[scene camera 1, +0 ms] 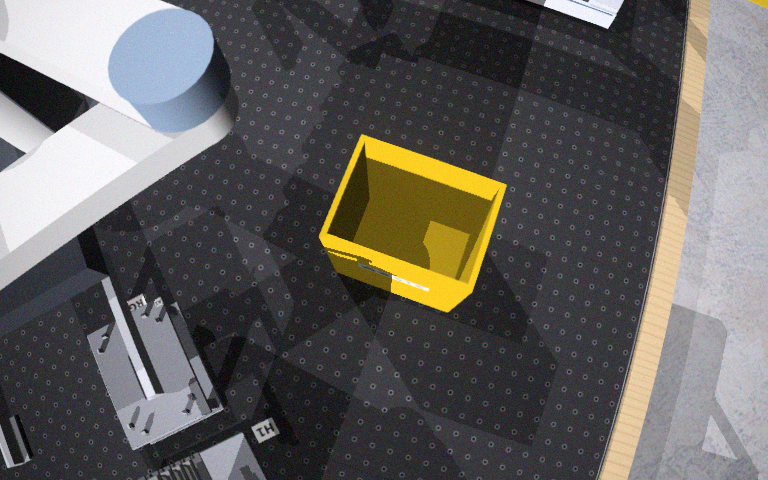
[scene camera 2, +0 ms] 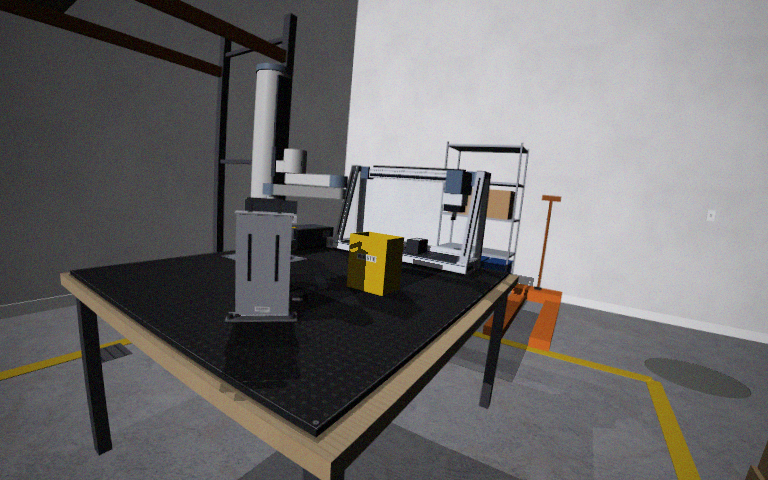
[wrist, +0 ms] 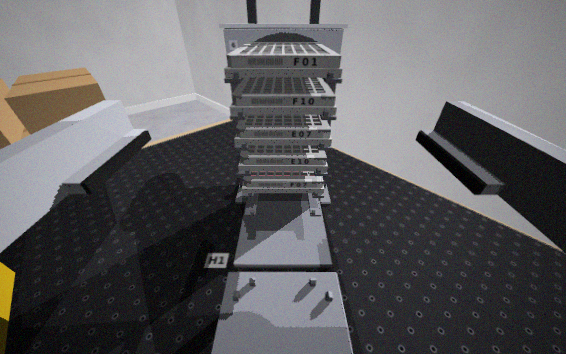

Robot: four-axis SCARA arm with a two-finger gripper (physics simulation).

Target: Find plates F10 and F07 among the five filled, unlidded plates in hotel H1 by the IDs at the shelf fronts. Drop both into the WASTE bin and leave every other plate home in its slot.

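Where they show: gripper, fingertip midpoint: (scene camera 1: pixel 83 431) (wrist: pixel 283 119); arm's base, origin of the base link: (scene camera 1: pixel 52 118).
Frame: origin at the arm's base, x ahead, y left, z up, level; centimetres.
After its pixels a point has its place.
Hotel H1 (wrist: pixel 283 25) @(x 56.8, y -47.2, z 29.5 cm) (scene camera 2: pixel 263 266) @(x 59.1, y -49.2, z 15.5 cm) stands ahead in the wrist view, its shelf fronts facing me. From the top its plates are F01 (wrist: pixel 305 61) @(x 46.5, y -39.7, z 27.5 cm), F10 (wrist: pixel 303 101) @(x 46.5, y -39.8, z 24.7 cm), E07 (wrist: pixel 301 134) @(x 46.5, y -39.7, z 21.8 cm), E10 (wrist: pixel 300 161) @(x 46.4, y -39.8, z 19.0 cm) and F07 (wrist: pixel 298 185) @(x 46.5, y -39.8, z 16.1 cm), all in their slots. My gripper (wrist: pixel 283 119) @(x 42.7, y -34.1, z 25.8 cm) is open and empty, its fingers wide apart on either side of the stack in the view, at some distance from it. In scene view 2 the fingers are hidden behind the hotel. The yellow WASTE bin (scene camera 1: pixel 433 164) @(x 64.9, y 2.7, z 21.2 cm) (scene camera 2: pixel 391 266) @(x 72.6, y -4.3, z 11.3 cm) (wrist: pixel 6 292) @(x 68.2, y -8.6, z 2.3 cm) stands upright; no plate shows inside it.
A grey platform with pins (scene camera 1: pixel 164 353) @(x 39.9, y -26.6, z 7.3 cm) (wrist: pixel 285 332) @(x 39.9, y -31.8, z 7.3 cm) lies in front of the hotel, with a finger bar above it in scene view 1. The H1 label (scene camera 1: pixel 264 430) @(x 54.6, y -31.9, z 1.3 cm) (wrist: pixel 217 260) @(x 54.6, y -31.9, z 1.3 cm) is beside the hotel. A gantry machine (scene camera 2: pixel 480 220) @(x 85.0, y 60.3, z 27.2 cm) stands beyond the bin. The arm link (scene camera 1: pixel 161 65) @(x 45.9, y -4.6, z 42.0 cm) is at upper left.
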